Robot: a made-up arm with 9 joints.
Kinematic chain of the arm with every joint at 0, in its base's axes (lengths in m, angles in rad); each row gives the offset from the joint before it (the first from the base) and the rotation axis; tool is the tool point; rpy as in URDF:
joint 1: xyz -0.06 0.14 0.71 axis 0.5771 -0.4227 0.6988
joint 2: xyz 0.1 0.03 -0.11 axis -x
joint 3: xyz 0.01 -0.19 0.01 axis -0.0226 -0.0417 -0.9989
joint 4: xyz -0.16 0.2 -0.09 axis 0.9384 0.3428 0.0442
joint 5: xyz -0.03 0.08 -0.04 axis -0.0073 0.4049 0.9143
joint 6: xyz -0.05 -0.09 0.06 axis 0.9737 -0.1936 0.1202
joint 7: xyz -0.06 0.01 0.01 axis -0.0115 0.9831 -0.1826
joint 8: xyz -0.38 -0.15 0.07 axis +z
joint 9: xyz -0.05 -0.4 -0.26 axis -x
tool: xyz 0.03 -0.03 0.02 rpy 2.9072 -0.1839 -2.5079
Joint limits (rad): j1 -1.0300..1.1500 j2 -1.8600..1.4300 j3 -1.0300..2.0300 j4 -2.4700..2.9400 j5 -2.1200..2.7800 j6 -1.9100..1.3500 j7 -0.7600..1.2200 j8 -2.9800..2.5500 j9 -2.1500..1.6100
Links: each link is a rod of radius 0.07 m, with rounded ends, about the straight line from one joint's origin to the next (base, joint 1, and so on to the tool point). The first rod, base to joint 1, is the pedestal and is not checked.
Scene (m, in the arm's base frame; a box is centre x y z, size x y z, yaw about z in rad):
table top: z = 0
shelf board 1: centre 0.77 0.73 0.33 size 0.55 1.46 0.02 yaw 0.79
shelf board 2: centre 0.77 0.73 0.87 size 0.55 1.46 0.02 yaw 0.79
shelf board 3: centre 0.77 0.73 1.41 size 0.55 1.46 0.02 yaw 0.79
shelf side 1: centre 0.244 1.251 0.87 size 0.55 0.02 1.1 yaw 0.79
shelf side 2: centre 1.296 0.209 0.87 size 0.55 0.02 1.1 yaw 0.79
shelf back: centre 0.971 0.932 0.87 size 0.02 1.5 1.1 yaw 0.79
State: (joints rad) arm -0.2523 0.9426 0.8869 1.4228 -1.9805 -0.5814 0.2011 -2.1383 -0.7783
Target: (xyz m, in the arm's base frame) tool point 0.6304 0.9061 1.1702
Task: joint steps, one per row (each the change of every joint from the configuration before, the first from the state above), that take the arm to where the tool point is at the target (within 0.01 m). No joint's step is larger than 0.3 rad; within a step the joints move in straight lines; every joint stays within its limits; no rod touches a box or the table.
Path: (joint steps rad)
1: -0.0270 -0.0321 -0.1354 0.0742 -0.0172 0.0353 0.1821 -0.2806 0.0255
2: -0.0270 -0.0322 -0.1354 0.0743 -0.0171 0.0353 0.1820 -0.2805 0.0256
3: -0.0269 -0.0321 -0.1355 0.0742 -0.0172 0.0353 0.1821 -0.2806 0.0255
4: 0.1697 0.0038 0.1511 0.1054 0.2158 0.0367 -0.0620 0.0409 -0.0055
5: 0.1697 0.0039 0.1511 0.1054 0.2158 0.0367 -0.0619 0.0410 -0.0055
6: 0.1697 0.0038 0.1511 0.1054 0.2157 0.0367 -0.0619 0.0409 -0.0054
7: 0.0354 0.0097 0.0579 -0.1447 -0.1232 -0.0482 -0.1078 0.2795 -0.0164
8: 0.0353 0.0096 0.0579 -0.1447 -0.1233 -0.0483 -0.1078 0.2795 -0.0164
9: 0.0354 0.0097 0.0579 -0.1446 -0.1233 -0.0483 -0.1078 0.2794 -0.0163
10: 0.0353 0.0097 0.0579 -0.1447 -0.1232 -0.0482 -0.1078 0.2795 -0.0164

